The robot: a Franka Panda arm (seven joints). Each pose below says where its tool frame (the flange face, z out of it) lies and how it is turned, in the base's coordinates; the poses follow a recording.
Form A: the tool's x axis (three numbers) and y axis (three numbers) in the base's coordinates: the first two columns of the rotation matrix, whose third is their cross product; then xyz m.
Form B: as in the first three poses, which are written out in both.
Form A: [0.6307 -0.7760 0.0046 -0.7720 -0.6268 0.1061 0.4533 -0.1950 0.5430]
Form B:
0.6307 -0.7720 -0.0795
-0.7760 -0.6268 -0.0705
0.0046 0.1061 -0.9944
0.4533 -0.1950 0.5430

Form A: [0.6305 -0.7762 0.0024 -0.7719 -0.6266 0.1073 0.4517 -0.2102 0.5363]
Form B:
0.6305 -0.7719 -0.0818
-0.7762 -0.6266 -0.0695
0.0024 0.1073 -0.9942
0.4517 -0.2102 0.5363

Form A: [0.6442 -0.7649 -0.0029 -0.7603 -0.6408 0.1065 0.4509 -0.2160 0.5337]
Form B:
0.6442 -0.7603 -0.0833
-0.7649 -0.6408 -0.0664
-0.0029 0.1065 -0.9944
0.4509 -0.2160 0.5337

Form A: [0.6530 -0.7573 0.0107 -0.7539 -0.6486 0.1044 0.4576 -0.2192 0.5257]
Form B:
0.6530 -0.7539 -0.0721
-0.7573 -0.6486 -0.0762
0.0107 0.1044 -0.9945
0.4576 -0.2192 0.5257

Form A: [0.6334 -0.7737 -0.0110 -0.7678 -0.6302 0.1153 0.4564 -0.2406 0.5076]
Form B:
0.6334 -0.7678 -0.0961
-0.7737 -0.6302 -0.0646
-0.0110 0.1153 -0.9932
0.4564 -0.2406 0.5076

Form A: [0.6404 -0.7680 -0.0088 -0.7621 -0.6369 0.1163 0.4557 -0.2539 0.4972]
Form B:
0.6404 -0.7621 -0.0949
-0.7680 -0.6369 -0.0678
-0.0088 0.1163 -0.9932
0.4557 -0.2539 0.4972

